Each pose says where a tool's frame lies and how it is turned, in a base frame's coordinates. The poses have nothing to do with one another.
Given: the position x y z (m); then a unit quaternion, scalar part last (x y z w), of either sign.
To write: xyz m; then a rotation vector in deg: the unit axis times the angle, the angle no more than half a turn. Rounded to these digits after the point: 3 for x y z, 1 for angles.
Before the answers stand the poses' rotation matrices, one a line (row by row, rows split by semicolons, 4 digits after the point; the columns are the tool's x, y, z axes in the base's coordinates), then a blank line. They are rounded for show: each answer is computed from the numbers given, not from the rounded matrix.
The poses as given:
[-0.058 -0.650 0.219 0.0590 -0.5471 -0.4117 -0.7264]
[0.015 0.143 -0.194 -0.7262 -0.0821 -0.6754 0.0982]
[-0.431 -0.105 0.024 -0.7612 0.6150 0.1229 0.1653]
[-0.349 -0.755 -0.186 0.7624 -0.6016 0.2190 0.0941]
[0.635 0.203 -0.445 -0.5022 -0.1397 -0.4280 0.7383]
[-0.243 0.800 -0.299 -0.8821 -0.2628 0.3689 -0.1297]
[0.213 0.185 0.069 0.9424 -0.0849 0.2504 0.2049]
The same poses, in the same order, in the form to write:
0.0623 -0.6627 0.7463; 0.5336 0.6540 0.5362; -0.8434 0.3648 0.3944
0.0741 0.2519 0.9649; -0.0134 -0.9672 0.2535; 0.9972 -0.0317 -0.0683
0.2134 -0.9768 0.0162; -0.8956 -0.1890 0.4028; -0.3904 -0.1005 -0.9151
0.1802 -0.9585 0.2207; -0.8761 -0.2584 -0.4070; 0.4472 -0.1200 -0.8864
0.5946 0.7723 0.2236; -0.4917 0.1292 0.8611; 0.6362 -0.6220 0.4566
0.5897 0.5593 -0.5826; 0.3679 -0.8282 -0.4227; -0.7189 0.0349 -0.6942
0.8602 -0.2626 0.4372; -0.0574 -0.9016 -0.4287; 0.5067 0.3437 -0.7906

[-0.058 -0.650 0.219 -7.5 69.1 52.0]
[0.015 0.143 -0.194 -123.1 -13.9 -114.5]
[-0.431 -0.105 0.024 -124.2 100.4 20.1]
[-0.349 -0.755 -0.186 129.6 -102.2 37.2]
[0.635 0.203 -0.445 -63.2 -17.6 -53.8]
[-0.243 0.800 -0.299 146.9 43.8 -61.4]
[0.213 0.185 0.069 150.5 -13.6 40.0]

